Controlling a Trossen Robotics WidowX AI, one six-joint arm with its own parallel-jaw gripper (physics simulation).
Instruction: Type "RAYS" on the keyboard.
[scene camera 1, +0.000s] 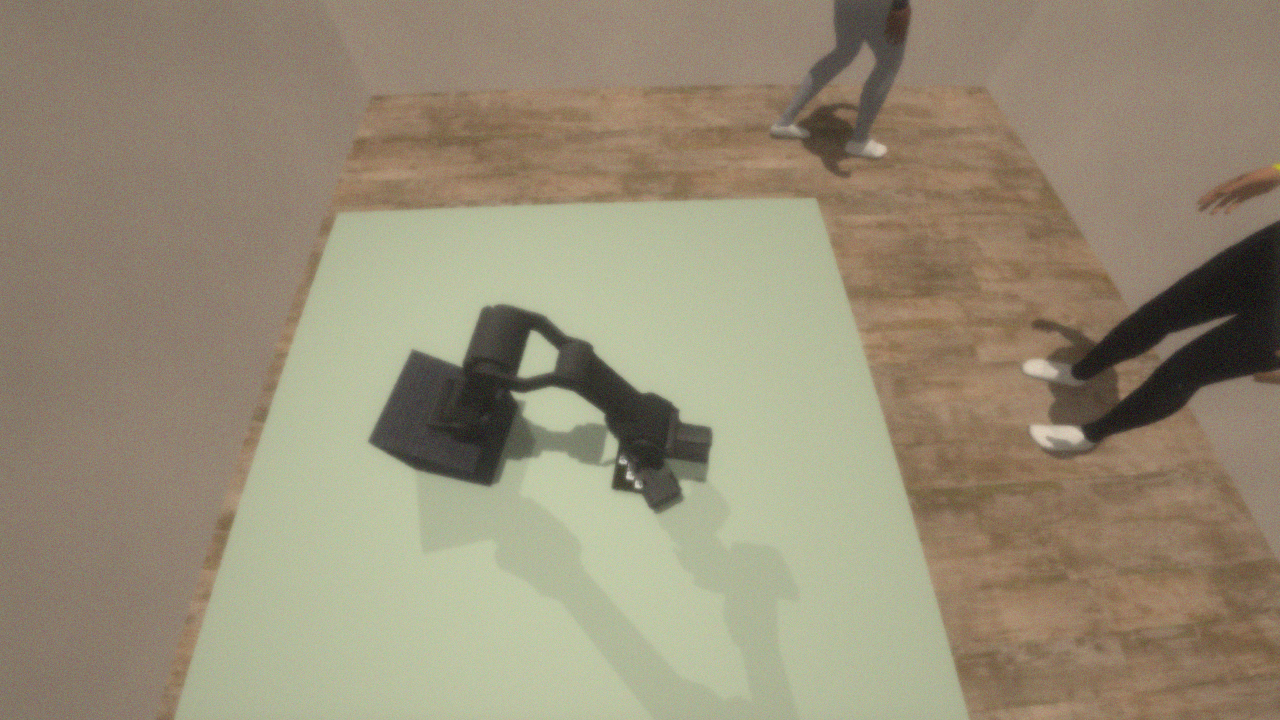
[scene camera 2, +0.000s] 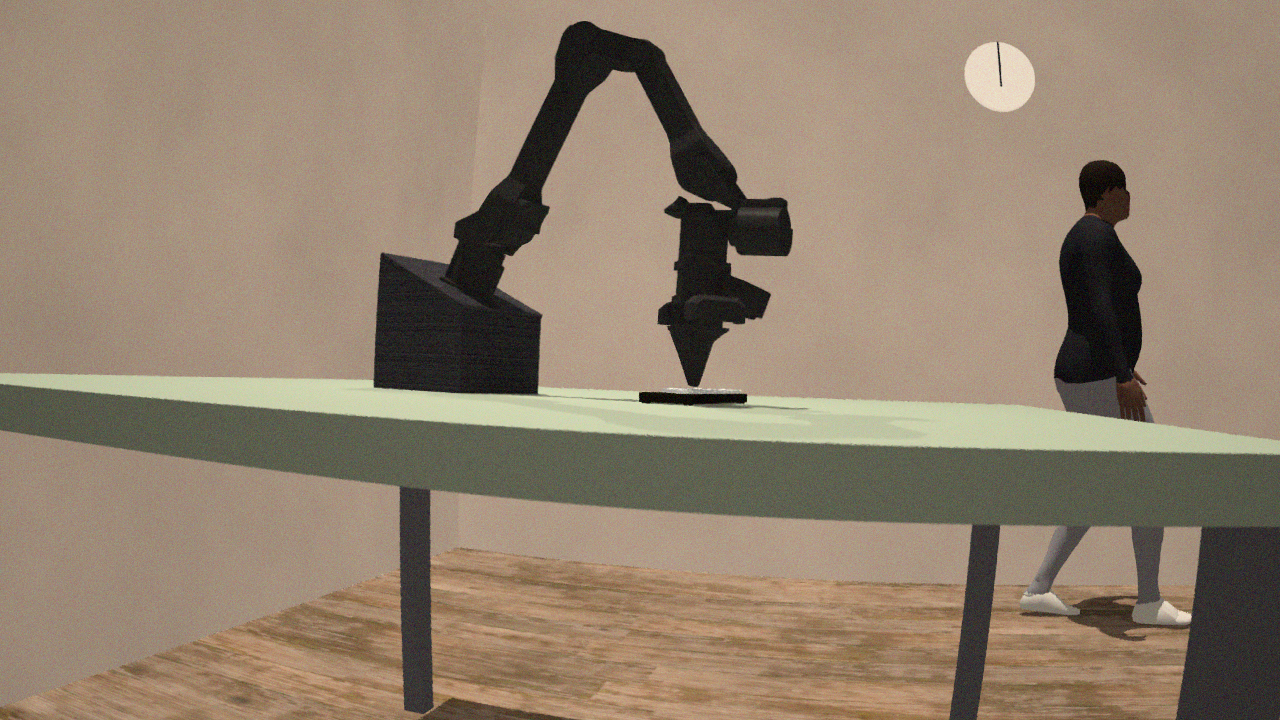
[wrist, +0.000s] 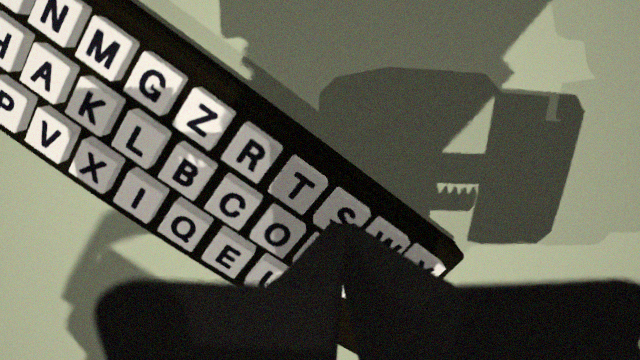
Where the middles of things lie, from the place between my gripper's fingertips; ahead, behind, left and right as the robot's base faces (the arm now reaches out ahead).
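Labels:
I find the black keyboard (scene camera 2: 688, 396) 50 mm to the left of my hand and 10 mm ahead of it, and the keyboard is also 10 mm below my hand.

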